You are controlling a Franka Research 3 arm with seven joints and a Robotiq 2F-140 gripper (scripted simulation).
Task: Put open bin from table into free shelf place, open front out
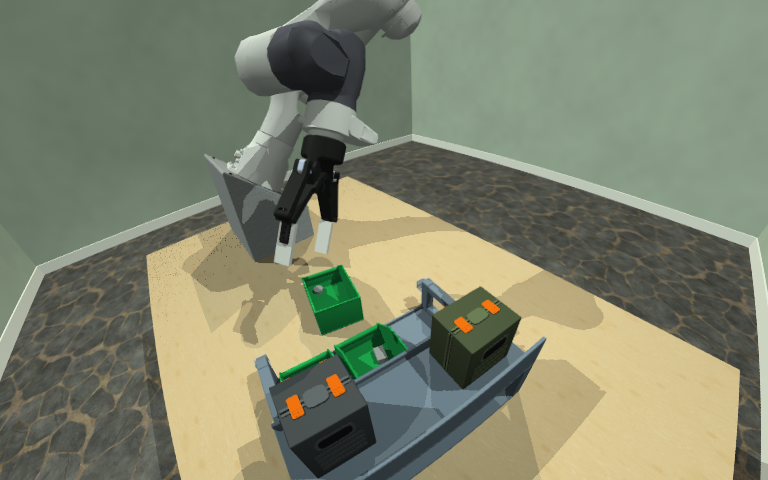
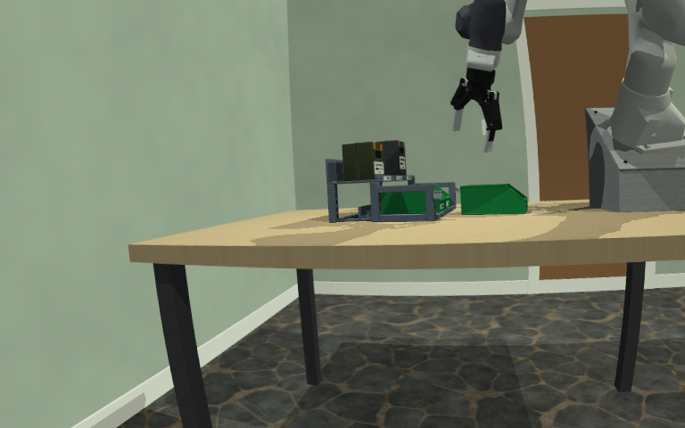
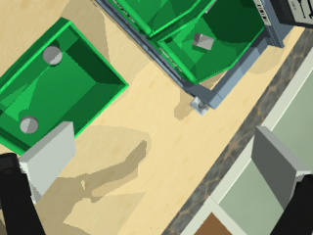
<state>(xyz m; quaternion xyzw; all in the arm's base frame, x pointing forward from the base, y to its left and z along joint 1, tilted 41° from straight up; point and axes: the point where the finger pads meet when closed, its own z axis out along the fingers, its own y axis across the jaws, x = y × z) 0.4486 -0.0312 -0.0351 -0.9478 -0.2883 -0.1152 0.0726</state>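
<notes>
My hand is 25 cm short of the dark grey box, 11 cm to the left of it and 5 cm above it. Also, from my hand: shelf's upper board (28 cm ahead, 11 cm below); then olive case (29 cm ahead, 12 cm to the left, 6 cm below); then shelf floor (22 cm ahead, 1 cm to the left, 21 cm below).
</notes>
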